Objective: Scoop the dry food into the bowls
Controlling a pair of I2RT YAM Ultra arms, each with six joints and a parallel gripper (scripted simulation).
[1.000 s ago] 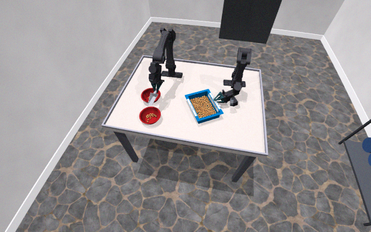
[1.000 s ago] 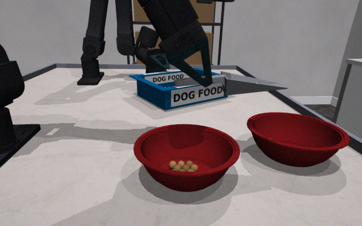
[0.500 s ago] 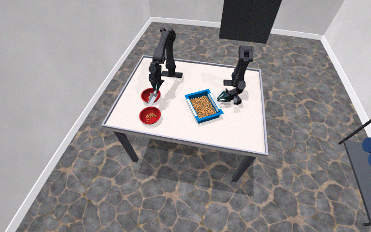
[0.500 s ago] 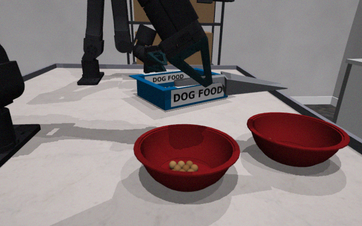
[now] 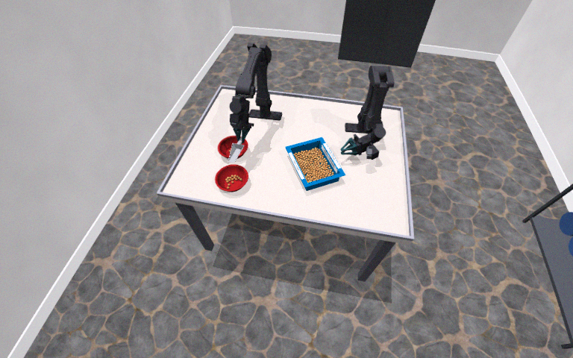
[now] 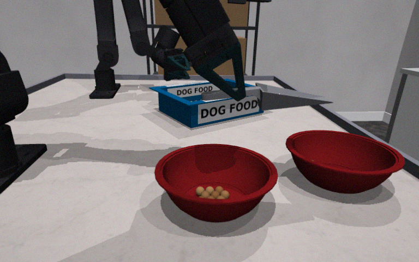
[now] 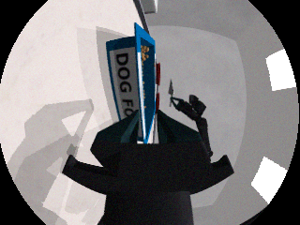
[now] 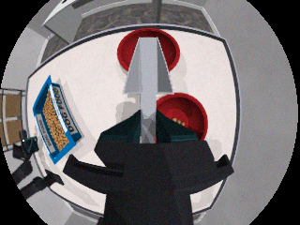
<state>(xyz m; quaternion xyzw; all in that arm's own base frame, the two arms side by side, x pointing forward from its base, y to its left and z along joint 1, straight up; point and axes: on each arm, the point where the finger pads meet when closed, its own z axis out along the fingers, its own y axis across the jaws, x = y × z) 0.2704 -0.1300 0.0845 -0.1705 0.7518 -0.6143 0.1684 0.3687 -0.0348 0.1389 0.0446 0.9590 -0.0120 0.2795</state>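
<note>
My right hand is 4 cm short of the grey scoop and 1 cm above it. Also, from my right hand: blue dog food box: 2 cm behind, 37 cm to the left, 9 cm below.
</note>
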